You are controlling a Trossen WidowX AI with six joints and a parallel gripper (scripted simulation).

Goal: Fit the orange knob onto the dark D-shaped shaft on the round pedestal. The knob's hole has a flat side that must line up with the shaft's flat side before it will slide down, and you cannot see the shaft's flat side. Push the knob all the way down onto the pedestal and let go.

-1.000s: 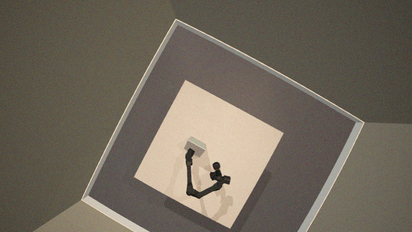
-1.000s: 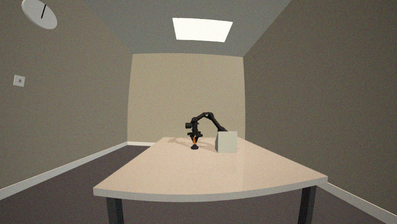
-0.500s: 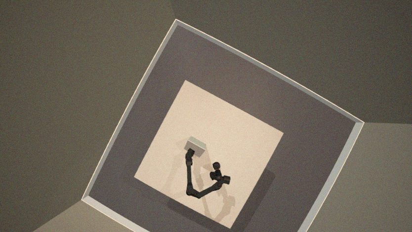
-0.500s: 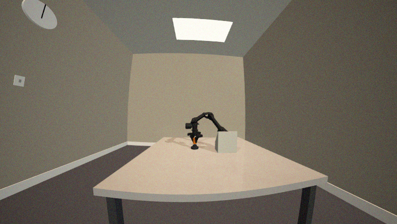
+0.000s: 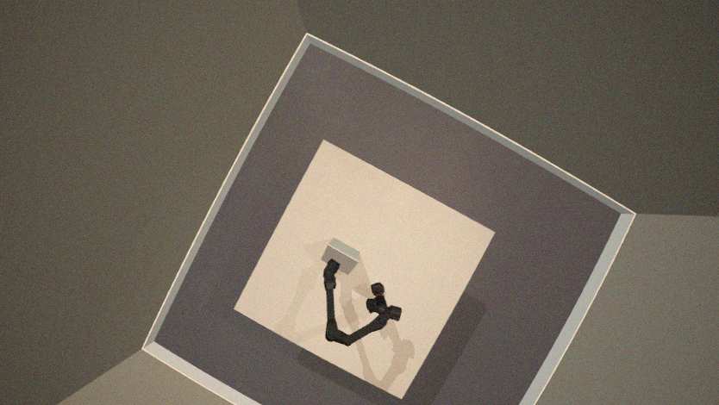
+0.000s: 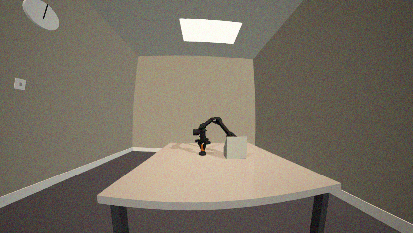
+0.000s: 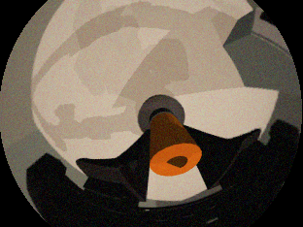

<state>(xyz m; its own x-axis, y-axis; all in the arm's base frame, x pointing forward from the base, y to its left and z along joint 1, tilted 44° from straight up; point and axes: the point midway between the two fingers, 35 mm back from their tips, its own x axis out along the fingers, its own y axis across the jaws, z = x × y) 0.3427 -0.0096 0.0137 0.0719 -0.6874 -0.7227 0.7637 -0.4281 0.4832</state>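
Now: gripper tip 2 cm below the orange knob. The rest, counted from my gripper tip: dark round pedestal (2 cm below).
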